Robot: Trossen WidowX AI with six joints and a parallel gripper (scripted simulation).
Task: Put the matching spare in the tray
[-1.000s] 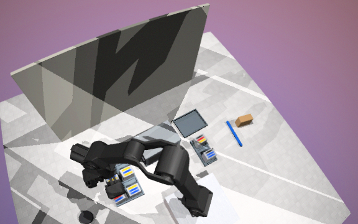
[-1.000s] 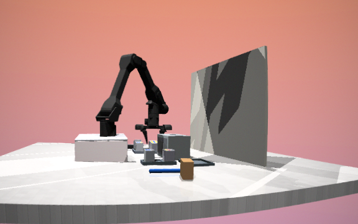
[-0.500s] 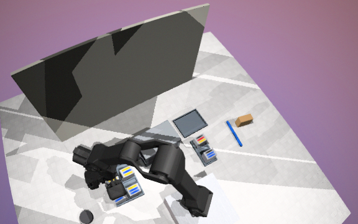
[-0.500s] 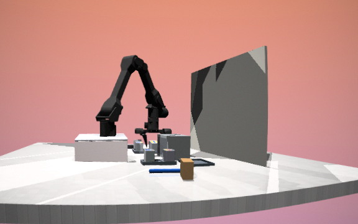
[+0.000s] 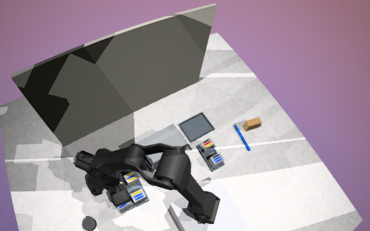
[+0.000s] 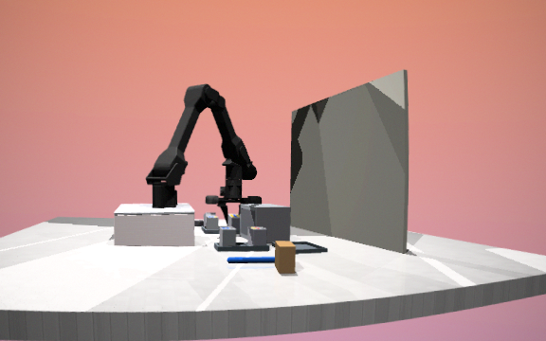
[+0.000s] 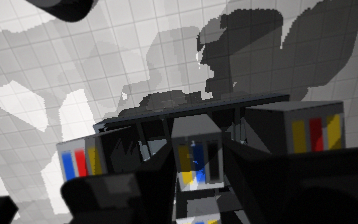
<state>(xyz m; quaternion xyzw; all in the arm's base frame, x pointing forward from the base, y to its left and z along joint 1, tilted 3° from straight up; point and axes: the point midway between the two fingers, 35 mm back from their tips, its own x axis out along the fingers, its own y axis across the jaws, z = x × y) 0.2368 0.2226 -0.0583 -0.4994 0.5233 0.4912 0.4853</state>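
The dark flat tray lies 9 cm ahead of my gripper tip, 41 cm to the right of it and 1 cm below it. Round my gripper tip: white bar 6 cm behind, 20 cm to the right, 1 cm below; grey box 5 cm ahead, 21 cm to the right, 3 cm above; black disc 9 cm behind, 15 cm to the left, 1 cm below.
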